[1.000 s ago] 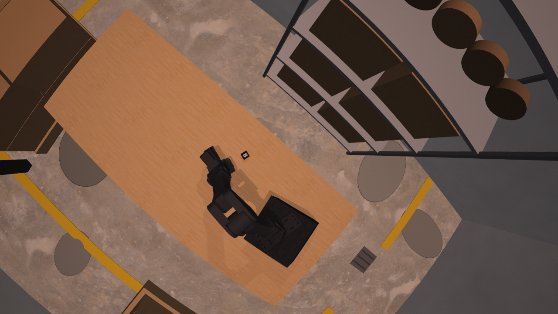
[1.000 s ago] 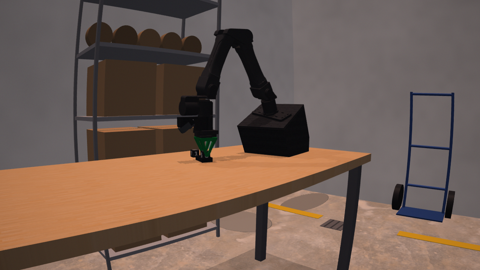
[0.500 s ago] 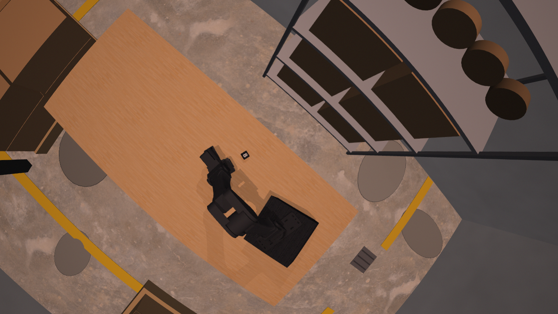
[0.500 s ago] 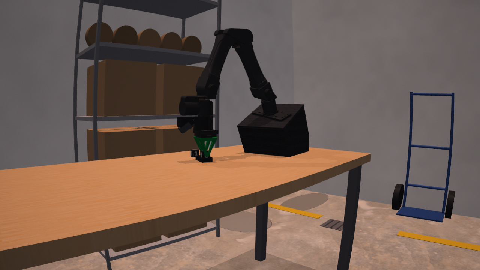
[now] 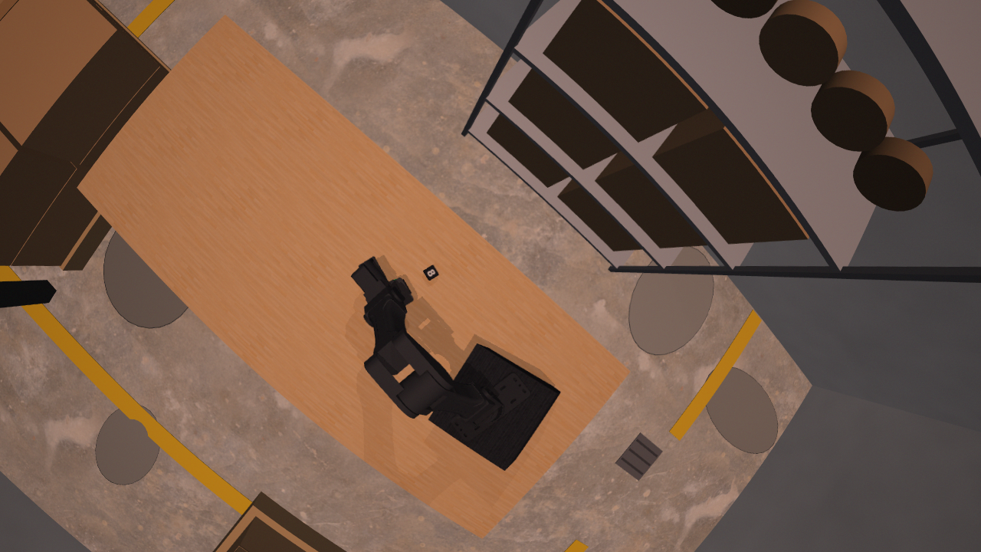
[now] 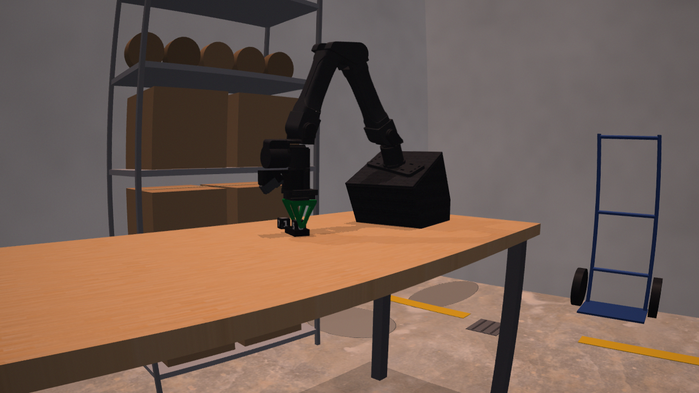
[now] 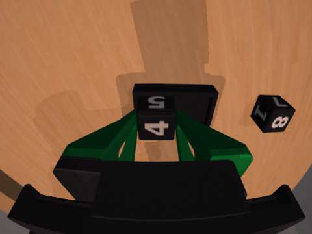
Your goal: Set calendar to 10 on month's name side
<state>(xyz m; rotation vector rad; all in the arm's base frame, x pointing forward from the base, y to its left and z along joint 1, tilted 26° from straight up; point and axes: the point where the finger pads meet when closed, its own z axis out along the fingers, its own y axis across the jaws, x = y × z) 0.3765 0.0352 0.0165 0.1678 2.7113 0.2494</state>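
The black tray is 2 cm to the right of my hand and 2 cm below it.
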